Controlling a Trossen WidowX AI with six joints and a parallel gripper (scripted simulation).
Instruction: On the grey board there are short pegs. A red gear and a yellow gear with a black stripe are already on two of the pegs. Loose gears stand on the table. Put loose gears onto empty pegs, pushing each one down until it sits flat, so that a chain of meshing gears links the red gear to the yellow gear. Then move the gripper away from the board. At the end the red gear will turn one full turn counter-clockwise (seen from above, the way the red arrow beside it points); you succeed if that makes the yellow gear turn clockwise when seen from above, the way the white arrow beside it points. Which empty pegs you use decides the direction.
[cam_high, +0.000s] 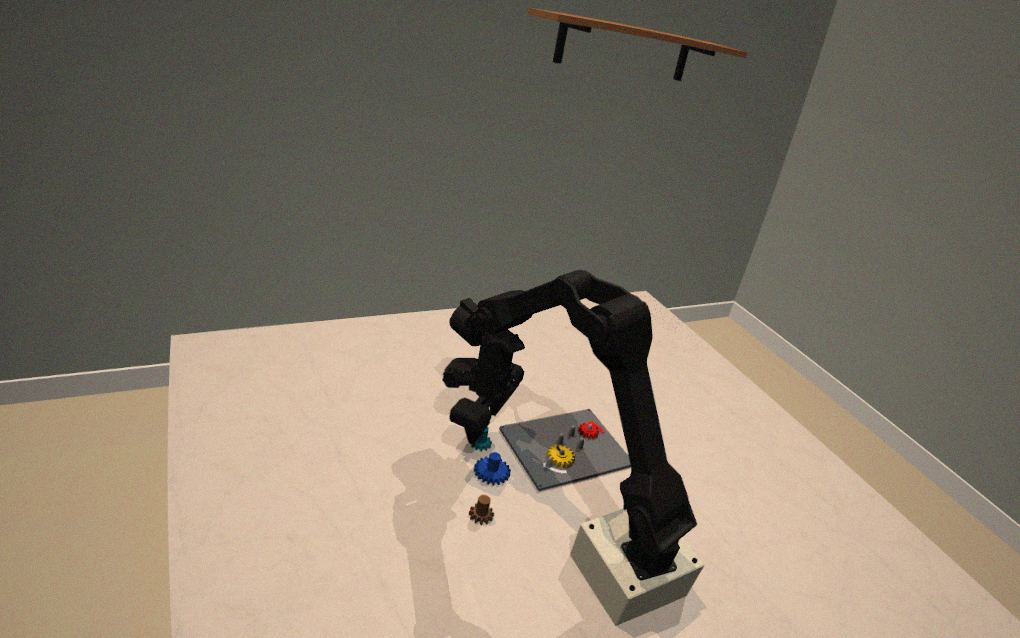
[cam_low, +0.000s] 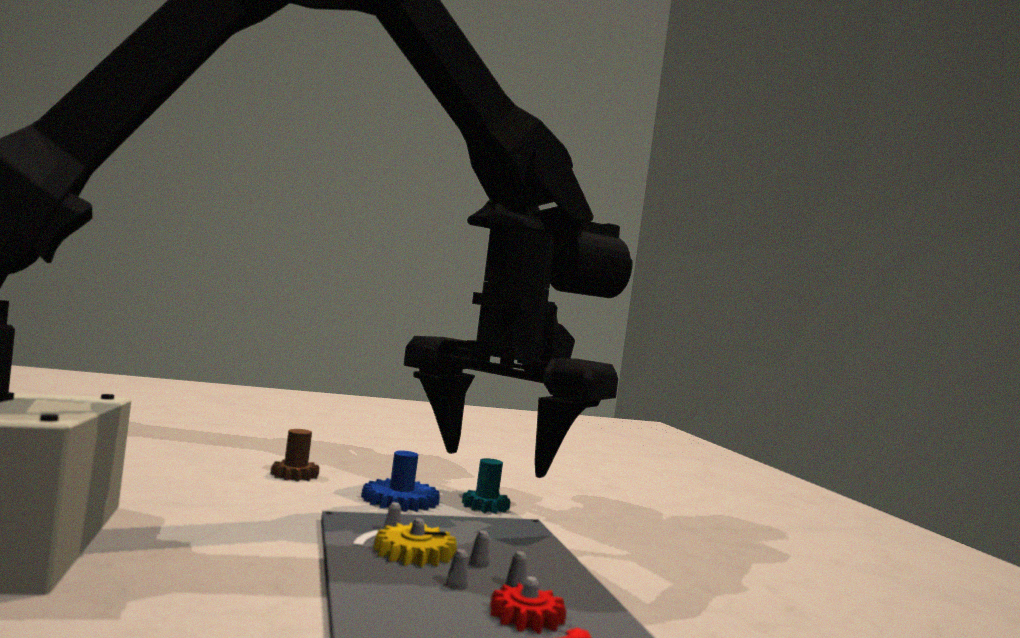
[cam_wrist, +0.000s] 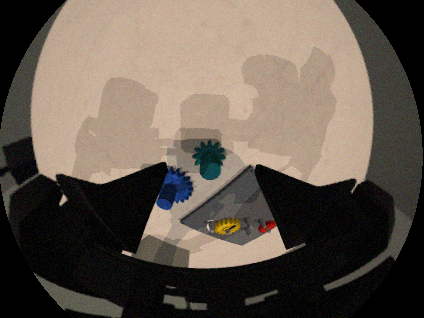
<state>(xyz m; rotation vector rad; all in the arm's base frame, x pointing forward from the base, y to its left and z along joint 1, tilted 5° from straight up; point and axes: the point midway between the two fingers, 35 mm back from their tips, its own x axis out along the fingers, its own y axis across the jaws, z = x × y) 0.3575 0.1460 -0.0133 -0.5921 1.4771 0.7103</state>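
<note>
My gripper tip is now 2 cm above the teal gear. The rest, counted from my gripper tip: yellow gear: 14 cm to the right, 7 cm behind, 2 cm below; then white arrow: 11 cm to the right, 10 cm behind, 3 cm below; then blue gear: 8 cm behind, 2 cm below.
</note>
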